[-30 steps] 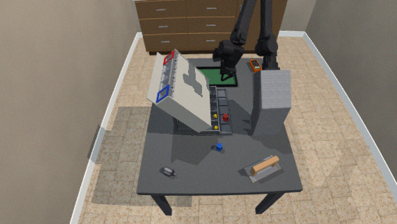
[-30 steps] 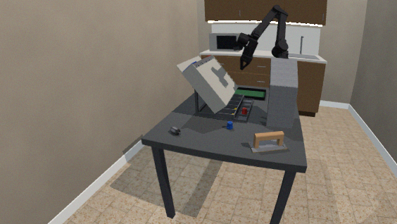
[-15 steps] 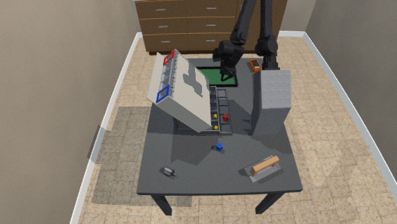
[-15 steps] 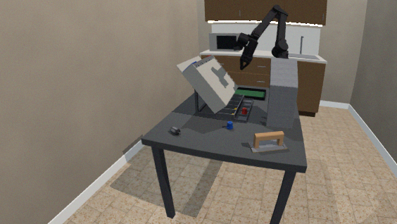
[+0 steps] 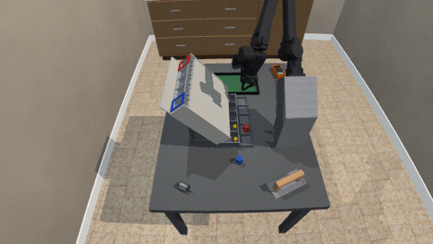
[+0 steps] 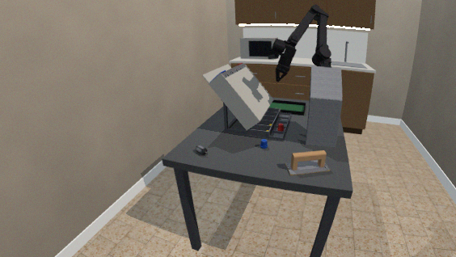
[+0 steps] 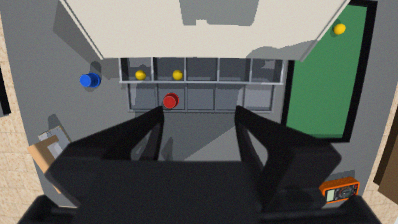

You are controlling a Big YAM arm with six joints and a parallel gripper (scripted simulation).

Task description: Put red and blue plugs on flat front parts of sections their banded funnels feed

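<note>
My hand is 280 mm to the right of the blue plug, 270 mm above it and 10 mm past it. Also, from my hand: beige cover 160 mm ahead, 80 mm below, 10 mm to the left; green marble tray 330 mm to the right, 280 mm below, 70 mm ahead; red plug 270 mm below, 60 mm to the left, 40 mm behind.
</note>
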